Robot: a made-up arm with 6 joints. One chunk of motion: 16 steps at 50 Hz.
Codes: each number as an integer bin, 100 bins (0 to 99) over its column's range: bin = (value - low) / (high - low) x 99, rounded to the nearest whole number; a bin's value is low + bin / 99 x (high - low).
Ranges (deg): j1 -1.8..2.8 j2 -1..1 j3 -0.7..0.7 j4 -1.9..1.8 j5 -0.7..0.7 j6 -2..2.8
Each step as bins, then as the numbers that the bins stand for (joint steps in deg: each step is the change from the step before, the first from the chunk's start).
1 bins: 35 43 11 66 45 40
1 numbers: -0.174 -0.131 -0.544 0.567 -0.064 -0.061
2 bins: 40 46 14 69 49 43
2 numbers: 0.059 -0.071 -0.502 0.679 -0.007 0.085
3 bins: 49 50 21 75 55 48
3 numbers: 0.477 0.010 -0.403 0.903 0.078 0.327
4 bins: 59 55 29 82 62 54
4 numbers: 0.941 0.111 -0.290 1.165 0.177 0.618
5 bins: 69 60 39 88 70 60
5 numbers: 1.406 0.212 -0.148 1.389 0.290 0.909
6 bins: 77 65 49 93 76 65
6 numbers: 1.778 0.313 -0.007 1.576 0.375 1.152
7 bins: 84 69 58 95 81 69
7 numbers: 2.103 0.394 0.120 1.651 0.445 1.345
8 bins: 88 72 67 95 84 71
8 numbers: 2.289 0.455 0.247 1.651 0.488 1.442
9 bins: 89 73 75 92 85 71
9 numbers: 2.335 0.475 0.361 1.538 0.502 1.442
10 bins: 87 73 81 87 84 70
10 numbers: 2.242 0.475 0.445 1.352 0.488 1.394
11 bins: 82 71 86 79 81 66
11 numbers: 2.010 0.434 0.516 1.053 0.445 1.200
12 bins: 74 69 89 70 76 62
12 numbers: 1.638 0.394 0.559 0.716 0.375 1.006
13 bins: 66 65 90 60 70 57
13 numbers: 1.267 0.313 0.573 0.342 0.290 0.764
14 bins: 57 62 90 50 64 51
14 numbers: 0.848 0.253 0.573 -0.031 0.205 0.473
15 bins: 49 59 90 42 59 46
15 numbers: 0.477 0.192 0.573 -0.330 0.134 0.230
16 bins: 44 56 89 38 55 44
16 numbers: 0.244 0.131 0.559 -0.480 0.078 0.133
